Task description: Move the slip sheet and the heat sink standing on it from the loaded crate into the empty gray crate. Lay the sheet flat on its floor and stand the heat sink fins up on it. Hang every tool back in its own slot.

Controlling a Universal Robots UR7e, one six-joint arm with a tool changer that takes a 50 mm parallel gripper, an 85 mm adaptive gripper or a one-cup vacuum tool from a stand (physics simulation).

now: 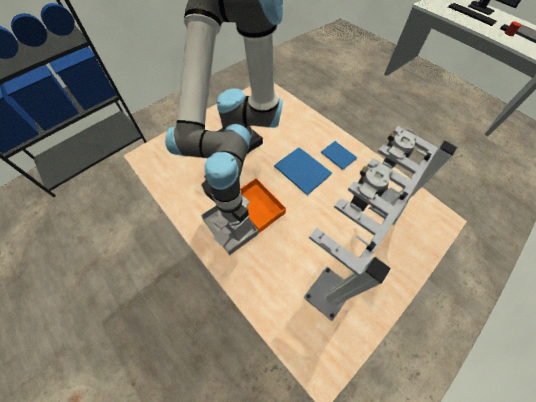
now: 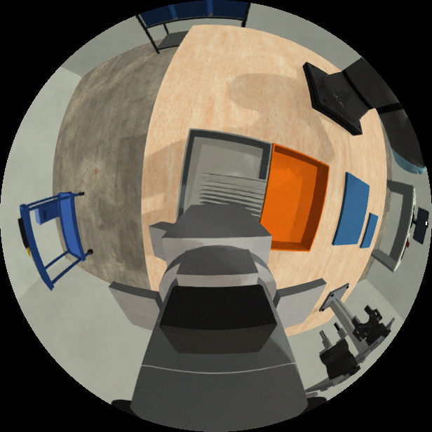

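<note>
The gray crate (image 1: 245,244) (image 2: 186,170) stands beside the orange crate (image 1: 267,206) (image 2: 292,200), whose bare orange floor shows. My gripper (image 1: 234,229) (image 2: 215,220) is low in the gray crate; its fingertips are hidden behind its body, but it appears shut on the gray heat sink (image 2: 232,189). The heat sink is upright, fins up, below the crate's rim. A flat light gray surface (image 2: 232,162) beside the fins looks like the slip sheet on or near the floor; its edges are hard to tell from the crate. Whether the heat sink rests on it is hidden.
The tool stand (image 1: 338,250) (image 2: 345,312) holds two hung tools, one (image 1: 377,179) and another (image 1: 404,142); its near slot is empty. A large blue plate (image 1: 303,171) (image 2: 351,215) and a small blue plate (image 1: 339,155) (image 2: 369,231) lie between crates and stand.
</note>
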